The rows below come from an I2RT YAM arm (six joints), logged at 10 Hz.
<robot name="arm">
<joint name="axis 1" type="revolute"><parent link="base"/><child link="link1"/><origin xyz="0.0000 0.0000 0.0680" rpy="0.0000 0.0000 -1.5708"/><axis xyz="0 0 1"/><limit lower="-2.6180" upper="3.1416"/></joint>
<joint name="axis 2" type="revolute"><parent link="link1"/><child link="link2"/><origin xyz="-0.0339 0.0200 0.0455" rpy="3.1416 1.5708 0.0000"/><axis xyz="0 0 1"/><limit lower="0.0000" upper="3.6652"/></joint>
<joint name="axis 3" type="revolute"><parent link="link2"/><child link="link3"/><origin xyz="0.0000 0.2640 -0.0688" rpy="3.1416 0.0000 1.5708"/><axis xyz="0 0 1"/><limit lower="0.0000" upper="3.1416"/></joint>
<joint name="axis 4" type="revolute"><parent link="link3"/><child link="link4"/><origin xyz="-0.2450 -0.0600 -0.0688" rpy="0.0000 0.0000 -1.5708"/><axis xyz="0 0 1"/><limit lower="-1.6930" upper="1.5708"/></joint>
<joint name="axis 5" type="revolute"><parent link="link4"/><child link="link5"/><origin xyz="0.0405 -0.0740 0.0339" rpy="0.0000 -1.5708 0.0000"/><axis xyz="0 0 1"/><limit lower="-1.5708" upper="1.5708"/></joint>
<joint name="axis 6" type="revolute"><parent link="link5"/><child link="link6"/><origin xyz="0.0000 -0.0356 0.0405" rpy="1.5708 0.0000 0.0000"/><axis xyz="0 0 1"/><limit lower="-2.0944" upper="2.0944"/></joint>
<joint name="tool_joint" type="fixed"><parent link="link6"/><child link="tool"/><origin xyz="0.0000 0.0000 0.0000" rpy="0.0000 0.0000 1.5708"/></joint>
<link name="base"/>
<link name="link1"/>
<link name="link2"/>
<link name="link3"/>
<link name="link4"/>
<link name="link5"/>
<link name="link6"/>
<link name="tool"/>
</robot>
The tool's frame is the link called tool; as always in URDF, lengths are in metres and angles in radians.
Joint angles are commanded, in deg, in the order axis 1, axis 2, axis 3, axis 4, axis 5, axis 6. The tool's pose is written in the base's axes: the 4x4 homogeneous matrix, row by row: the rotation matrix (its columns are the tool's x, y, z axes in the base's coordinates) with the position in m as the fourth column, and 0 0 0 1 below. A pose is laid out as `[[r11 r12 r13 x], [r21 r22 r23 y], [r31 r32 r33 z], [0 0 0 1]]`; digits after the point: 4 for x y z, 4 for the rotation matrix.
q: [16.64 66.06 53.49 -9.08 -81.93 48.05]
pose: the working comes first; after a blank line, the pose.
Where each joint sits with the arm in this pose, in the base's axes (m; each line is computed from the numbers above, not from the rounded line before):
axis 1: 0.0000 0.0000 0.0680
axis 2: 0.0095 0.0382 0.1135
axis 3: -0.0735 -0.0584 0.3548
axis 4: 0.1484 0.0797 0.3600
axis 5: 0.2384 0.0712 0.3704
axis 6: 0.2184 0.1021 0.3309
the tool: 0.2184 0.1021 0.3309

[[-0.9220 -0.3534 -0.1585 0.2184], [-0.1666 -0.0077 0.9860 0.1021], [-0.3496 0.9355 -0.0518 0.3309], [0 0 0 1]]
